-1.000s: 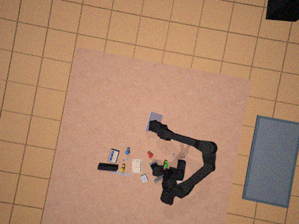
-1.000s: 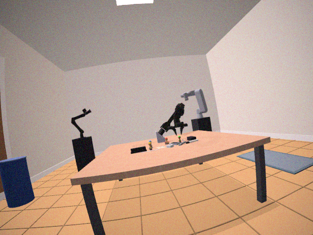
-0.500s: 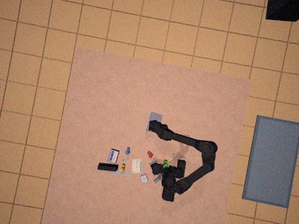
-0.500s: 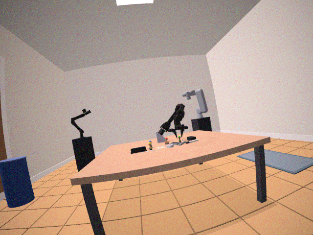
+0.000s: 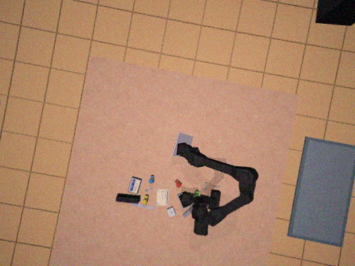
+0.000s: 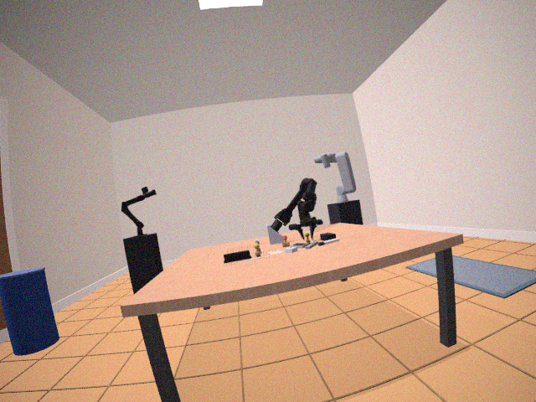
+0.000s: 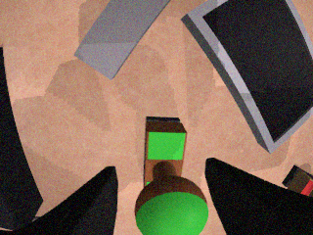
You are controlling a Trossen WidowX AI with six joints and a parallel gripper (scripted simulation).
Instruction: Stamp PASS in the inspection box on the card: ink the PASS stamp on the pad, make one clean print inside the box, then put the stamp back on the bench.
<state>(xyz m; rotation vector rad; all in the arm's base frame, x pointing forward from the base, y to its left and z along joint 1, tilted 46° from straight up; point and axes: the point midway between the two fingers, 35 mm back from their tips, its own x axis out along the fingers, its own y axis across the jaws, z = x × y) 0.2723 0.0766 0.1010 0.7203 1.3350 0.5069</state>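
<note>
My gripper tip is now 5 cm short of the ink pad, 7 cm to the left of it and 2 cm above it. From my gripper tip the other things lie so: black box 2 cm ahead, 11 cm to the left; red stamp 5 cm behind, 12 cm to the right; grey bar 10 cm ahead, 2 cm to the right, 2 cm below.
</note>
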